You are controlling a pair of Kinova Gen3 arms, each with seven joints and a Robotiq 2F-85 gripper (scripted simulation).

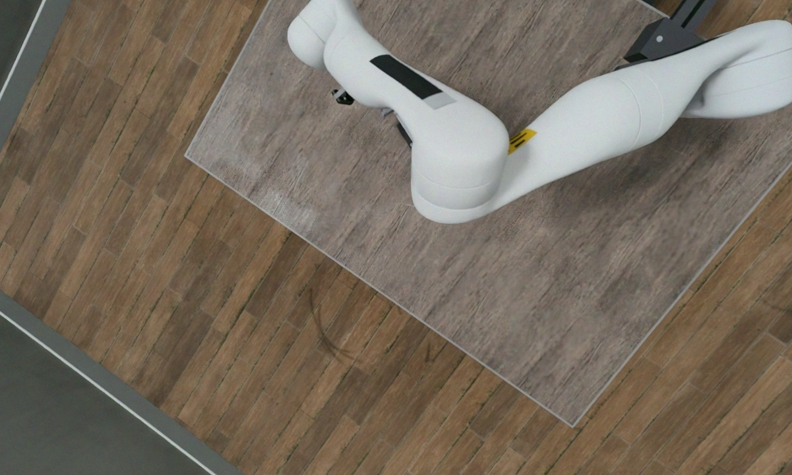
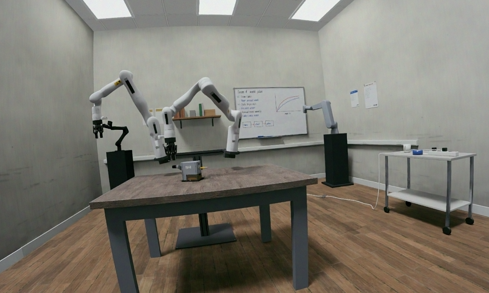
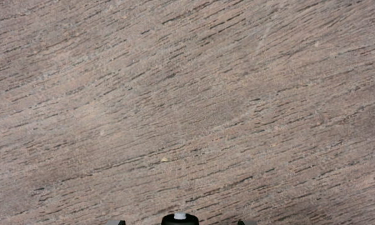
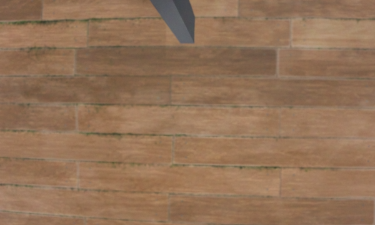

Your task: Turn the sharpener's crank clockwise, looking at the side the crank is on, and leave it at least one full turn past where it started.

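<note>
Now: left hand 6 cm above the black crank knob and 1 cm to the right of it.
</note>
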